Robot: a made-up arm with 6 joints.
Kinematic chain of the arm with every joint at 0, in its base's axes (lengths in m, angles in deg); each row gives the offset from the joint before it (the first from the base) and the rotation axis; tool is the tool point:
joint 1: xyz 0 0 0.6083 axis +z
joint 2: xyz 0.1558 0 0 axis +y
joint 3: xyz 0 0 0.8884 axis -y
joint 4: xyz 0 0 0.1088 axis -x
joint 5: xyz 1.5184 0 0 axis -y
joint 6: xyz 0.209 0 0 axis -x
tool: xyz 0 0 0
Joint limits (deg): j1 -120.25..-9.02 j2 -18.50..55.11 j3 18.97..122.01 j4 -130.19..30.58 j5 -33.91..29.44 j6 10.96..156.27
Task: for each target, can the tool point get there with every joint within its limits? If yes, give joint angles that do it. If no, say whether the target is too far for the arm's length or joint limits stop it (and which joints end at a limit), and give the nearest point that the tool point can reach.
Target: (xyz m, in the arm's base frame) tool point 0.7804 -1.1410 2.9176
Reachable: yes | joints -56.64 29.19 89.05 -44.82 -9.52 141.64
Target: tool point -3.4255 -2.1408 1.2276
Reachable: no: too far | nearest point -1.3920 -2.1832 1.1868 | short by 2.034 m
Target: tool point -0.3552 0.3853 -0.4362
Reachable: no: joint limits stop it (at a limit: joint 1, joint 2, joint 3, joint 5) | nearest point -1.1574 -1.9277 0.1153 | short by 2.510 m
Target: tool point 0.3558 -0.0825 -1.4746
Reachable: no: joint limits stop it (at a limit: joint 2, joint 3, joint 5) | nearest point 2.1882 -0.5074 0.1124 | short by 2.461 m
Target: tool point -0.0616 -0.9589 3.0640
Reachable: yes | joints -89.51 28.86 101.68 -66.93 21.27 136.41
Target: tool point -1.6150 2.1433 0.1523
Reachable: no: joint limits stop it (at a limit: joint 2, joint 3, joint 5) | nearest point -0.9465 1.2562 2.3689 | short by 2.479 m
